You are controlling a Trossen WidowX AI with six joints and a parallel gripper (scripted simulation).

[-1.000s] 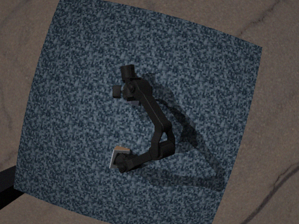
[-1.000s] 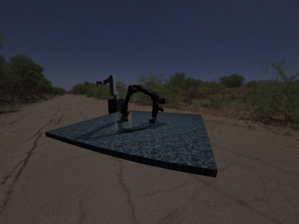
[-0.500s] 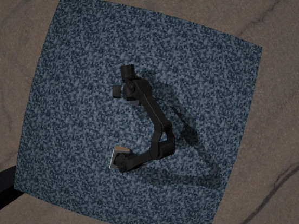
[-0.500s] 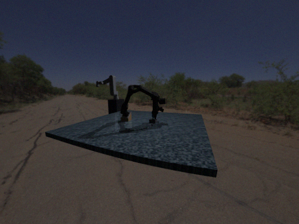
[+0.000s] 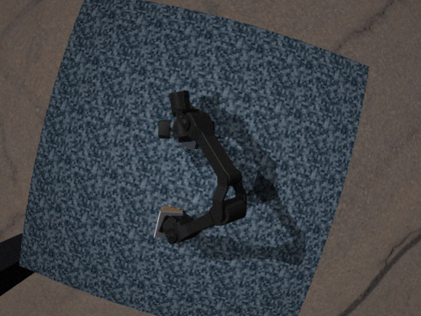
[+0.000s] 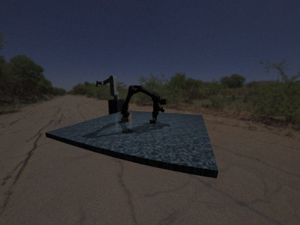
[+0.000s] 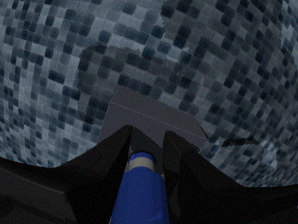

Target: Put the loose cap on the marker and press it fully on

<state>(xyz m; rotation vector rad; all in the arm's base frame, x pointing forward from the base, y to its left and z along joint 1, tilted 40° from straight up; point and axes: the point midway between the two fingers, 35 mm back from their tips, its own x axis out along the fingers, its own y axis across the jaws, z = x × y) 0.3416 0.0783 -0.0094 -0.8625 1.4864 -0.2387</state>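
Now: the blue cap 50 mm above my gripper tip, 20 mm behind it and 10 mm to the right of it. The rest, counted from my gripper tip: dark holder block (20 mm below, 20 mm behind, 10 mm to the right).
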